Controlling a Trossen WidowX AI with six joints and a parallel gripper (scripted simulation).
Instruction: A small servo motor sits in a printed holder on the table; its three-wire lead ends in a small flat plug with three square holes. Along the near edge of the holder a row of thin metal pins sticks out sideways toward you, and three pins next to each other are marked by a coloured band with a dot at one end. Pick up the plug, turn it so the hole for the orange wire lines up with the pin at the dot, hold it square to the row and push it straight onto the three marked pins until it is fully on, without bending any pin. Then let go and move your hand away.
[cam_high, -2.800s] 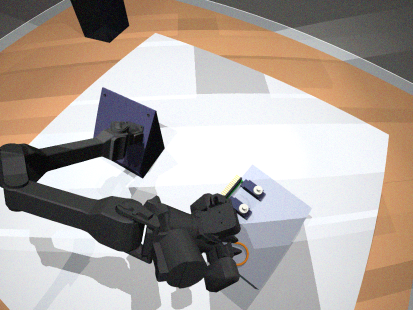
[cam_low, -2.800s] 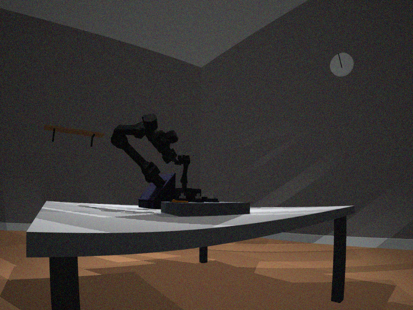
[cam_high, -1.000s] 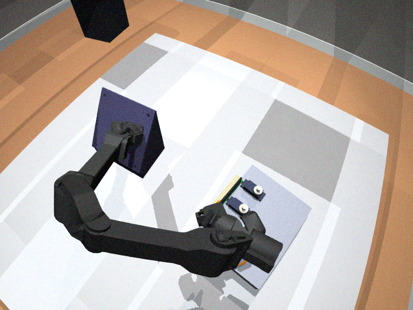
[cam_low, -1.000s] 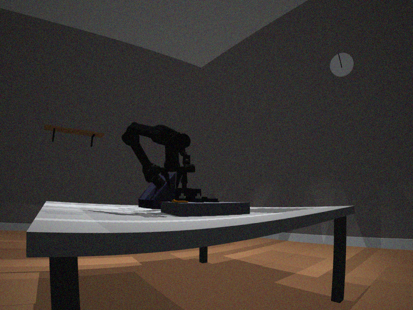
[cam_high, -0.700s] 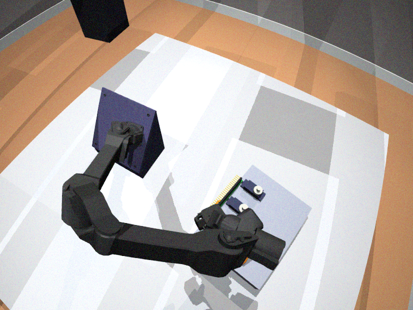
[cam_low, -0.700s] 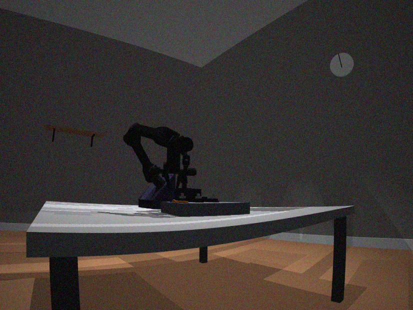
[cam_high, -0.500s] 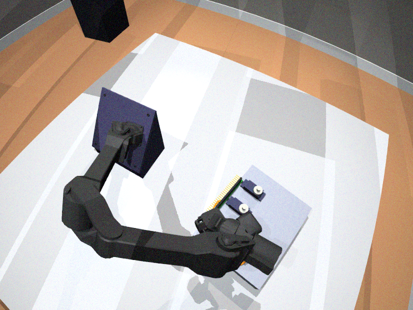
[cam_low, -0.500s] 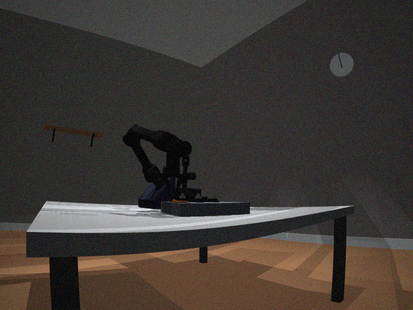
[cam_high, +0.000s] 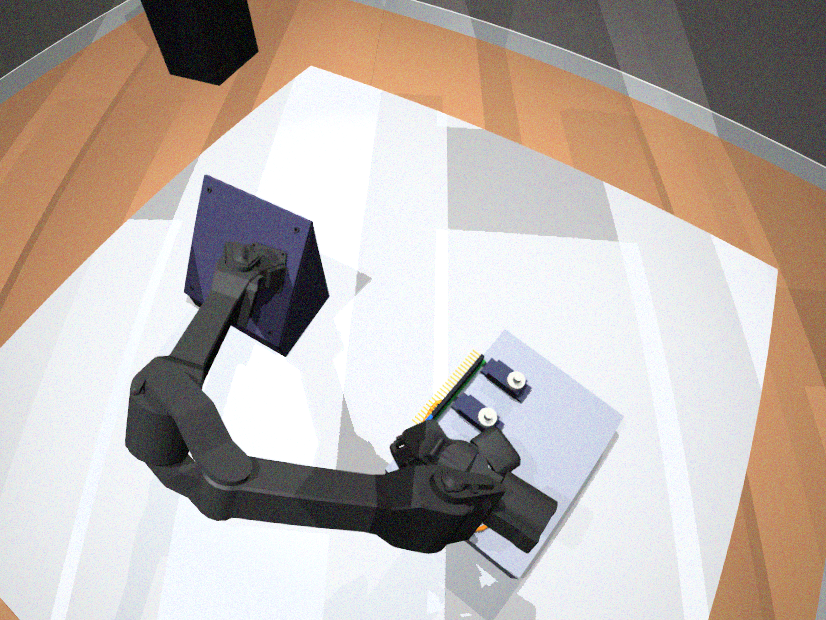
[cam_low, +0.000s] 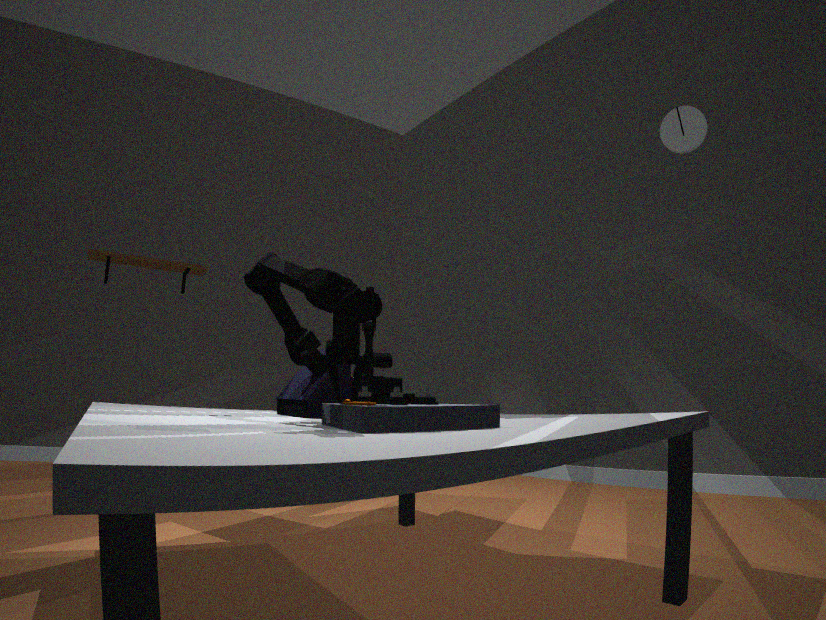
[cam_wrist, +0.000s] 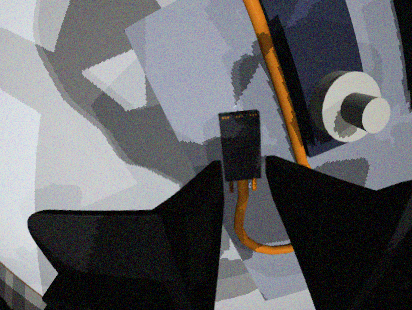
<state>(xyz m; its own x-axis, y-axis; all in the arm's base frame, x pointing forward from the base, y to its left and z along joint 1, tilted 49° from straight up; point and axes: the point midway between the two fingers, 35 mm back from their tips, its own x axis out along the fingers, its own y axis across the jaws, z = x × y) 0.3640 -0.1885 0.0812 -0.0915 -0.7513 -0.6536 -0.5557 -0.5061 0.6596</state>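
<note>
The blue mark is 8 cm to the left of my gripper tip, 6 cm behind it and 2 cm above it. From my gripper tip the other things lie so: printed holder 11 cm ahead, 10 cm to the left, 3 cm below; then servo 13 cm to the left, 1 cm below, 1 cm ahead.
</note>
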